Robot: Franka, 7 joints.
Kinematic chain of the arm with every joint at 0, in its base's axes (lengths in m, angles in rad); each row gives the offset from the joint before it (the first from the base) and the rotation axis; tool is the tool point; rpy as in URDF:
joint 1: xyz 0 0 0.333 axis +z
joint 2: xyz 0 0 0 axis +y
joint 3: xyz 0 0 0.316 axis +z
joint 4: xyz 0.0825 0 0 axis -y
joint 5: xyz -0.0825 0 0.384 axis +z
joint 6: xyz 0 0 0 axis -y
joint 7: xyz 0.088 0 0 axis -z
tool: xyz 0 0 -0.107 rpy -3.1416 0 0
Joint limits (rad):
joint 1: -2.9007..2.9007
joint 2: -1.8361..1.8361
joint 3: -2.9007..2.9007
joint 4: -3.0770..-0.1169
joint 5: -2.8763..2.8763
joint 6: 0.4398..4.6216
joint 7: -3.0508..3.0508
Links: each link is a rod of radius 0.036 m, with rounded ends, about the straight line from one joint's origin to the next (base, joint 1, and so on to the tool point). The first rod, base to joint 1, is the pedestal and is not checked.
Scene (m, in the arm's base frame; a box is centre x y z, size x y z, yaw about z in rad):
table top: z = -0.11
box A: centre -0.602 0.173 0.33 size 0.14 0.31 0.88 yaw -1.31
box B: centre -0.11 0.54 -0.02 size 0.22 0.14 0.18 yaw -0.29
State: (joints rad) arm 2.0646 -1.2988 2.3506 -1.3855 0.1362 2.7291 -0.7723
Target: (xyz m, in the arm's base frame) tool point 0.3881 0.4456 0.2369
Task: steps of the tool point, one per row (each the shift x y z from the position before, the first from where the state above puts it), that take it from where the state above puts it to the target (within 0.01 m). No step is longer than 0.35 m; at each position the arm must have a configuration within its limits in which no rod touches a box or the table.
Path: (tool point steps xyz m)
1: -0.2361 0.0285 0.1646
2: -0.1941 0.1287 0.1749
3: -0.1132 0.2043 0.1709
4: -0.0072 0.2377 0.1533
5: 0.1016 0.2211 0.1239
6: 0.1697 0.2505 0.0018
7: 0.2222 0.1758 -0.0848
8: 0.2279 0.0743 -0.1554
9: 0.1839 -0.0293 -0.1985
10: 0.1007 -0.1100 -0.2072

